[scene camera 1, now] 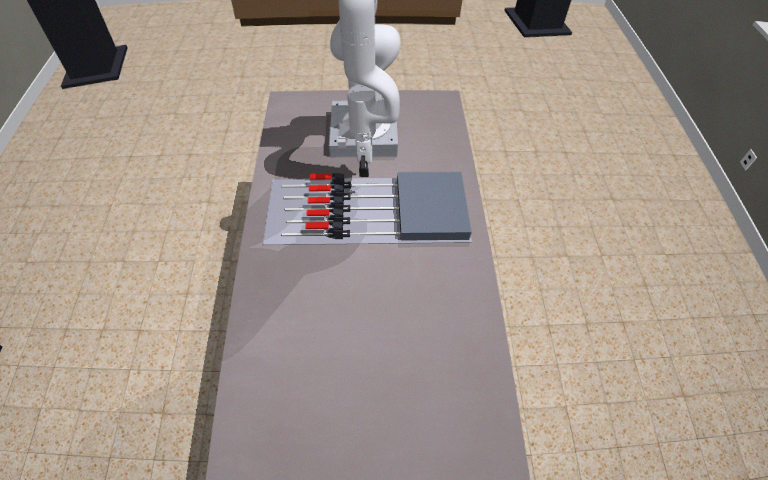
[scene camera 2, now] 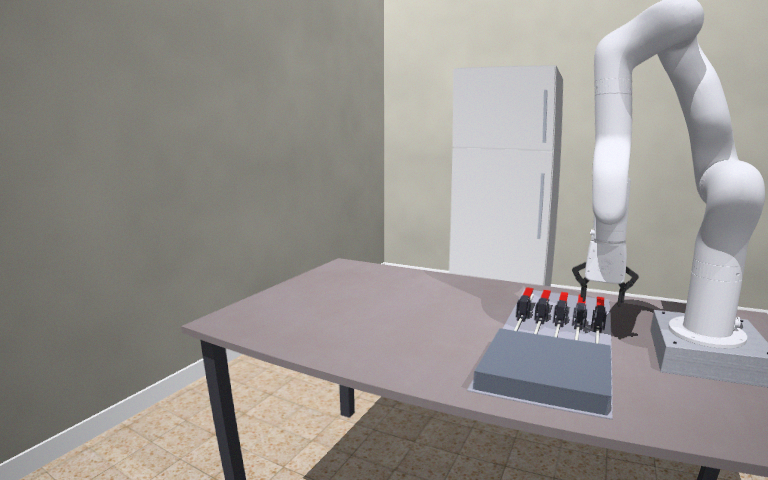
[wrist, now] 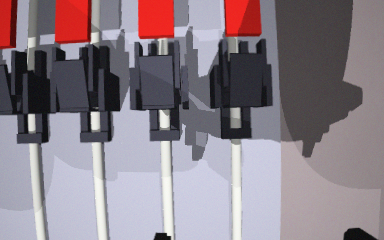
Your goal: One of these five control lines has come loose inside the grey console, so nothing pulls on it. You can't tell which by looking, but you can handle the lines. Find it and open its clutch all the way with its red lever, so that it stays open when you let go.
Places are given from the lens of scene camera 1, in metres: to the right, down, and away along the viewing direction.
pale base plate [scene camera 1: 276,224]: -0.37, -0.05, 1.61
